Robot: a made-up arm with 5 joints.
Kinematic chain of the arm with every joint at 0, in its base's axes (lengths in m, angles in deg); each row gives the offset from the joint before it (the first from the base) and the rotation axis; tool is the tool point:
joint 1: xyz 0 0 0.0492 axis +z
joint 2: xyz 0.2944 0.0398 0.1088 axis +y
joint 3: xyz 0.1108 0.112 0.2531 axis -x
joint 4: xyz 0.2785 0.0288 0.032 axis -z
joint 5: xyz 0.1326 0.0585 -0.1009 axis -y
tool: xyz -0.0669 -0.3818 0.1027
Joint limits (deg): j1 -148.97..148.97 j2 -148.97..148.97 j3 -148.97..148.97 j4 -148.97..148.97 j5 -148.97..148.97
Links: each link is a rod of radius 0.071 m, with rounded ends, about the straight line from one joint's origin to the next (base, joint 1, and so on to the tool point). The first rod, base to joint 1, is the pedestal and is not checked.
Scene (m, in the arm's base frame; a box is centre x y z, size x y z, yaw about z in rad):
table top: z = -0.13
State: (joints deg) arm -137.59 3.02 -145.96 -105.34 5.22
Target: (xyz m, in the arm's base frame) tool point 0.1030 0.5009 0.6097
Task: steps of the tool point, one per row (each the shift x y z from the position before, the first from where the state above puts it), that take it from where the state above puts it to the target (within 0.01 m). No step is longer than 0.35 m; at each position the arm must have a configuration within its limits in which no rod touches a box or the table.
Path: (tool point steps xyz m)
1: 0.2425 -0.1742 0.0569
2: 0.2857 -0.0826 0.0547
3: 0.2932 0.0188 0.0498
4: 0.2639 0.1157 0.0423
5: 0.2023 0.1943 0.0326
6: 0.1179 0.2442 0.0211
7: 0.0241 0.2591 0.0081
8: -0.0654 0.2393 -0.0056
9: -0.1378 0.1901 -0.0194
10: -0.1844 0.1211 -0.0326
11: -0.2008 0.0447 -0.0447

